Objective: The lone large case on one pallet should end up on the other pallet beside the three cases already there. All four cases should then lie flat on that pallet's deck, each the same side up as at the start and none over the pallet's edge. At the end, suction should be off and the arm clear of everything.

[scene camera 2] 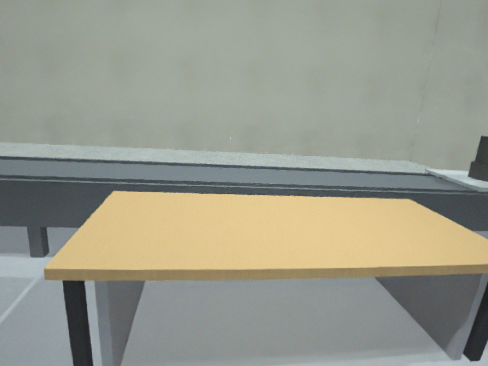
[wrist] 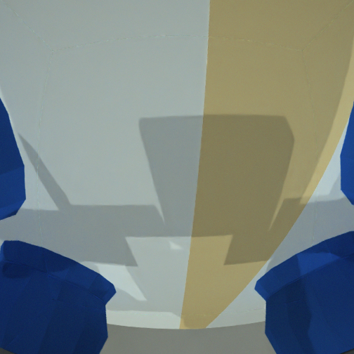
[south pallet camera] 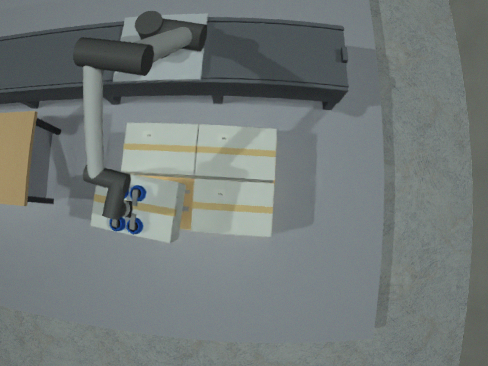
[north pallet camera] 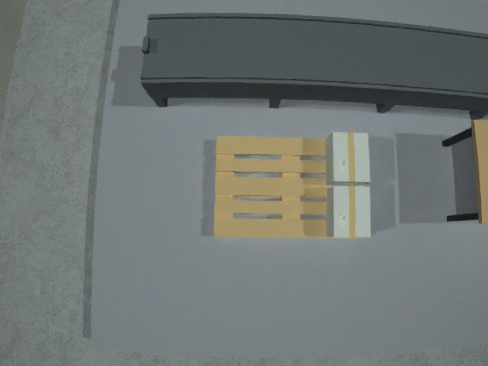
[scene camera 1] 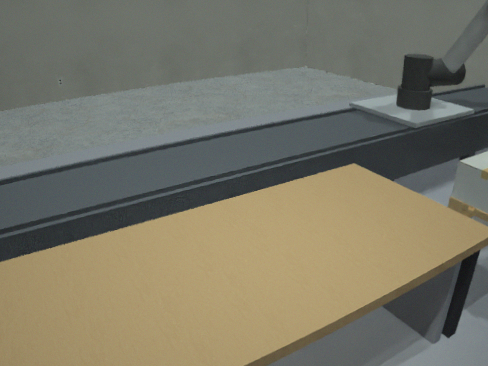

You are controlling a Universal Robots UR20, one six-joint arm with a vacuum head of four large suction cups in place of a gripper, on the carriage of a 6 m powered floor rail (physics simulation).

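Seen in the pictures: arm's base, link origin: (scene camera 2: 483, 178) (scene camera 1: 412, 105).
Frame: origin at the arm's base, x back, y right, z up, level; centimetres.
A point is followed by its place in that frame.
The large white case with a tan tape band (south pallet camera: 157, 192) {x -114.2, y -15.4, z 19.1 cm} (wrist: 100, 100) hangs level under my suction head (south pallet camera: 128, 209) {x -125.6, y 4.2, z 16.2 cm} (wrist: 177, 225), whose blue cups sit on its top. In the south pallet view it is turned slightly and is above the open quarter of the south pallet (south pallet camera: 186, 220) {x -132.1, y -24.7, z -42.7 cm}, reaching past the pallet's left side. Its height above the deck is hard to tell. Three large cases lie flat there: back left (south pallet camera: 160, 135) {x -69.0, y -4.8, z -17.6 cm}, back right (south pallet camera: 235, 165) {x -90.1, y -62.8, z -17.7 cm} and front right (south pallet camera: 232, 222) {x -131.2, y -62.4, z -17.7 cm}. A strip of deck shows between the held case and the front right one.
The north pallet (north pallet camera: 250, 186) {x -100.3, y 461.3, z -42.7 cm} bears two smaller white cases (north pallet camera: 340, 155) {x -79.1, y 395.5, z -19.1 cm} (north pallet camera: 341, 210) {x -119.6, y 395.2, z -20.3 cm} at its right end. The floor rail (north pallet camera: 300, 55) (south pallet camera: 275, 50) (scene camera 1: 225, 150) runs behind both pallets, with the white carriage (south pallet camera: 165, 70) {x -22.3, y -7.5, z 0.0 cm} (scene camera 1: 375, 107) {x 10.3, y 29.0, z 0.0 cm} on it. A wooden table (scene camera 1: 250, 250) {x -88.0, y 194.5, z -4.0 cm} (scene camera 2: 260, 230) {x -99.4, y 215.8, z -4.0 cm} (south pallet camera: 15, 160) {x -92.7, y 123.4, z -4.0 cm} stands between the pallets.
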